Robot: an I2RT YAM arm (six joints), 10 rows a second.
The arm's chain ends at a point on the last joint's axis. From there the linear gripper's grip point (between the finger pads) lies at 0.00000 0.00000 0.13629 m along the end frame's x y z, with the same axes.
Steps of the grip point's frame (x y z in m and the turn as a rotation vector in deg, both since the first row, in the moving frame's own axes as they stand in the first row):
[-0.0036, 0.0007, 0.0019, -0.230, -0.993, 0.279]
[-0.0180, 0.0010, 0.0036, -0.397, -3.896, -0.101]
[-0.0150, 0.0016, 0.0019, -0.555, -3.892, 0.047]
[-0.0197, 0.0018, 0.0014, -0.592, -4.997, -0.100]
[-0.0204, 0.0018, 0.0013, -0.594, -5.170, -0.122]
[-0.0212, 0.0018, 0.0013, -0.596, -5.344, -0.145]
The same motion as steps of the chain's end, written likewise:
[-0.0012, 0.0002, 0.0019, -0.230, -0.993, 0.279]
[-0.0087, 0.0000, 0.0039, -0.397, -3.896, -0.101]
[-0.0057, 0.0003, 0.0022, -0.555, -3.892, 0.047]
[-0.0078, 0.0004, 0.0019, -0.592, -4.997, -0.100]
[-0.0081, 0.0004, 0.0019, -0.594, -5.170, -0.122]
[-0.0085, 0.0004, 0.0019, -0.596, -5.344, -0.145]

